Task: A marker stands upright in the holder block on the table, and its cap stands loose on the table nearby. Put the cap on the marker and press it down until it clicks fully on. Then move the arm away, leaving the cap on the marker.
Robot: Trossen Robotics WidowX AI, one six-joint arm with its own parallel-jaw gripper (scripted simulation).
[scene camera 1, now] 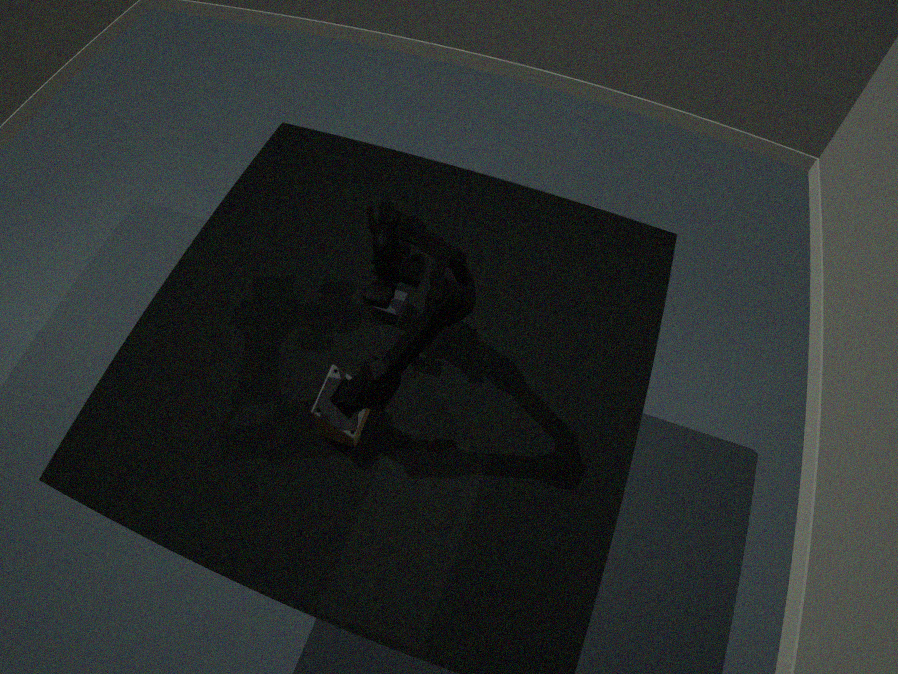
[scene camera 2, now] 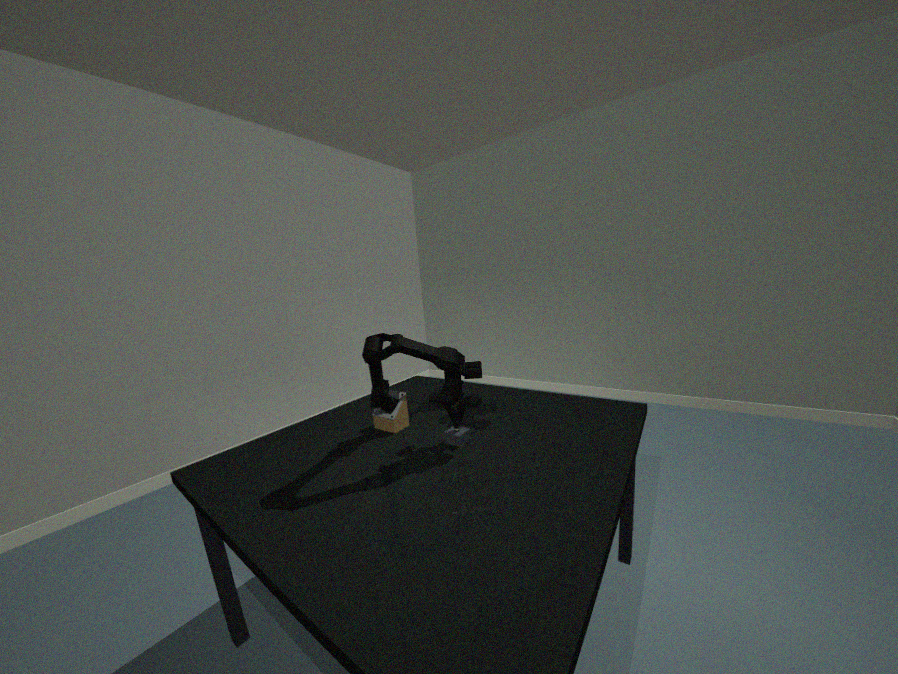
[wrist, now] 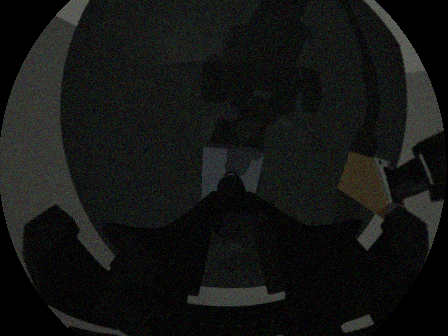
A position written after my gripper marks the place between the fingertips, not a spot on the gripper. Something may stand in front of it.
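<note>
What I can see here is my gripper [scene camera 2: 456, 421]. The wrist view has it in sight too, with the gripper [wrist: 231, 195] visible there.
</note>
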